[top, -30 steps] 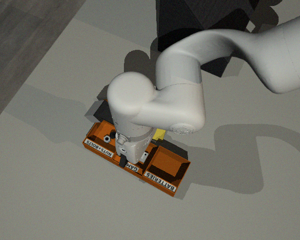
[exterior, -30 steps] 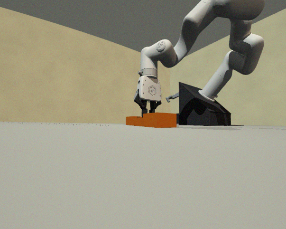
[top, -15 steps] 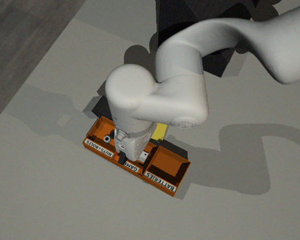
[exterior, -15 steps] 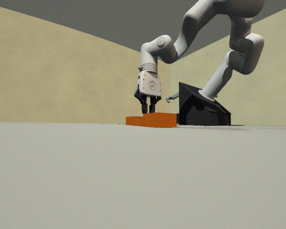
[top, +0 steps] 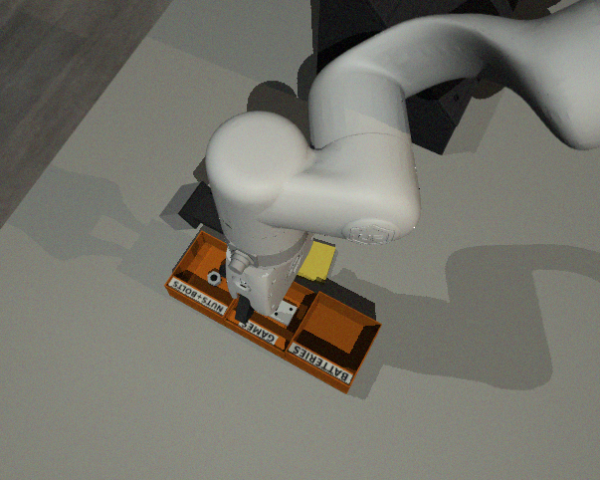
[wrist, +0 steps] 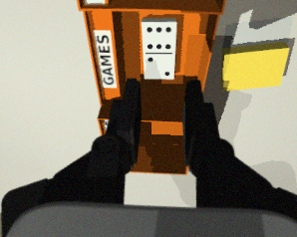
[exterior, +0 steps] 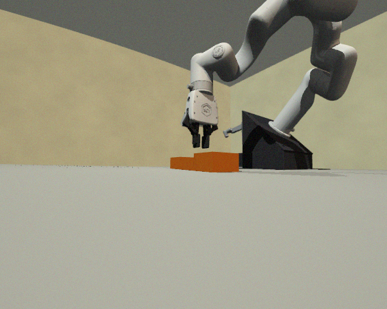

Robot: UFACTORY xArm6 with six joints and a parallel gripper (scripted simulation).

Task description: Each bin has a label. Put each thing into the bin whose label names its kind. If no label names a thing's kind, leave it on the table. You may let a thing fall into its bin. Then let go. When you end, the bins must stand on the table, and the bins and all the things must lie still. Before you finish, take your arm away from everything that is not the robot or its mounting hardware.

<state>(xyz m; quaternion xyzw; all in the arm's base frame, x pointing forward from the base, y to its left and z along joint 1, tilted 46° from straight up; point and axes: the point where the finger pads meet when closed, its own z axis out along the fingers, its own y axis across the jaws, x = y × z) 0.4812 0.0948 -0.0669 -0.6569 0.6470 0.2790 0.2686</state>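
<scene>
Now: the orange battery 130 mm to the right of my hand, 90 mm behind it and 80 mm below it. The rest, counted from my hand: silver nut 80 mm to the right, 80 mm below, 10 mm ahead; black hex nut 80 mm to the right, 70 mm below, 10 mm behind; white domino 80 mm below.
</scene>
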